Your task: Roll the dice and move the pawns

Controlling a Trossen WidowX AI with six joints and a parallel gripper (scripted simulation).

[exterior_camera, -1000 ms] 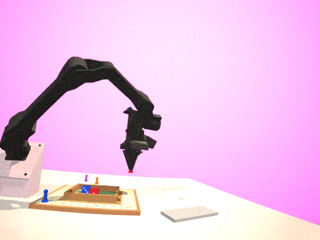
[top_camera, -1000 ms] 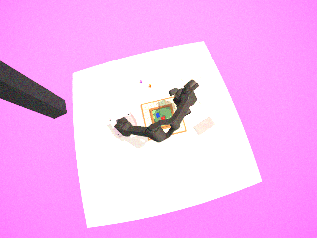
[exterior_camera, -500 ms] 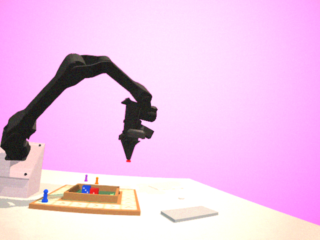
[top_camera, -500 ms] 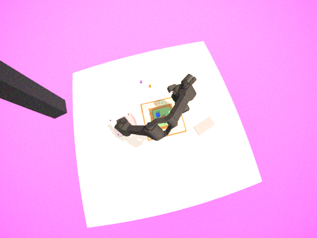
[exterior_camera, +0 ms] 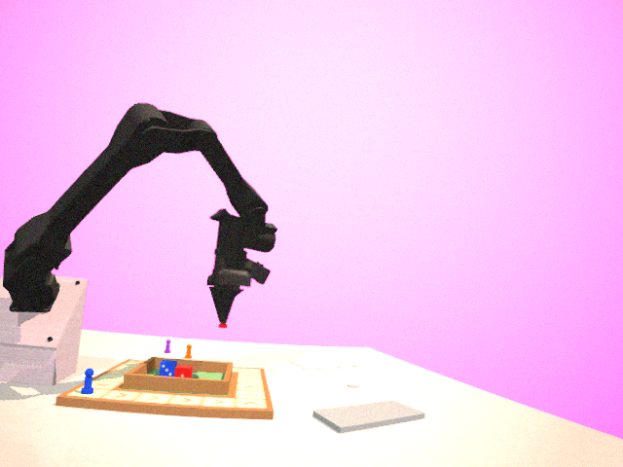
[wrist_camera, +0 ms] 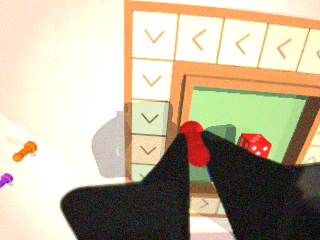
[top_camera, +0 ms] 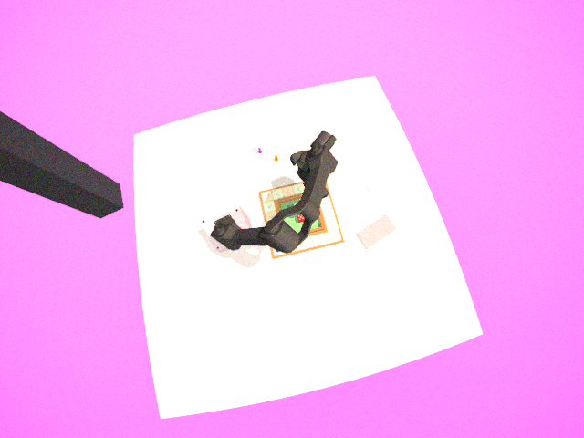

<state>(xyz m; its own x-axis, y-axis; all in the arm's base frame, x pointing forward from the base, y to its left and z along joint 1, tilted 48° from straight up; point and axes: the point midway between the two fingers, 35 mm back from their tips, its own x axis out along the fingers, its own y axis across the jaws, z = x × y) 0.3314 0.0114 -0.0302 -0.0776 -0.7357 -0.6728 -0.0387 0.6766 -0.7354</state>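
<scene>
The blue pawn lies 20 cm behind my gripper tip, 16 cm to the right of it and 8 cm below it. Round my gripper tip: red pawn: 1 cm above; orange pawn: 6 cm behind, 21 cm to the left, 9 cm below; green floor: 6 cm behind, 7 cm to the right, 10 cm below.
</scene>
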